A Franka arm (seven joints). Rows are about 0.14 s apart.
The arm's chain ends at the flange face. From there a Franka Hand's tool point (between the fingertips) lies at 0.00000 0.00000 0.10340 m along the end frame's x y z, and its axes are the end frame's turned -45 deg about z.
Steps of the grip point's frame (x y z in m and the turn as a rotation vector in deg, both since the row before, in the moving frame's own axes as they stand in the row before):
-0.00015 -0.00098 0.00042 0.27 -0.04 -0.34
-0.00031 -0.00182 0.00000 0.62 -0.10 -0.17
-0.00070 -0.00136 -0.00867 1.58 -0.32 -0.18
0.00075 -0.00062 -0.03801 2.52 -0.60 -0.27
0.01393 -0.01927 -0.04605 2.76 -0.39 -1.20
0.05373 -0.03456 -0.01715 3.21 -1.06 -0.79
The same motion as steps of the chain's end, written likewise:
-0.00040 -0.00029 0.00042 0.16 -0.22 -0.34
-0.00059 -0.00041 0.00001 0.37 -0.51 -0.17
0.00097 0.00114 -0.00863 0.89 -1.34 -0.18
0.00408 0.00147 -0.03790 1.36 -2.21 -0.27
0.00027 -0.02050 -0.04593 1.68 -2.23 -1.20
0.01902 -0.05973 -0.01697 1.52 -3.02 -0.79

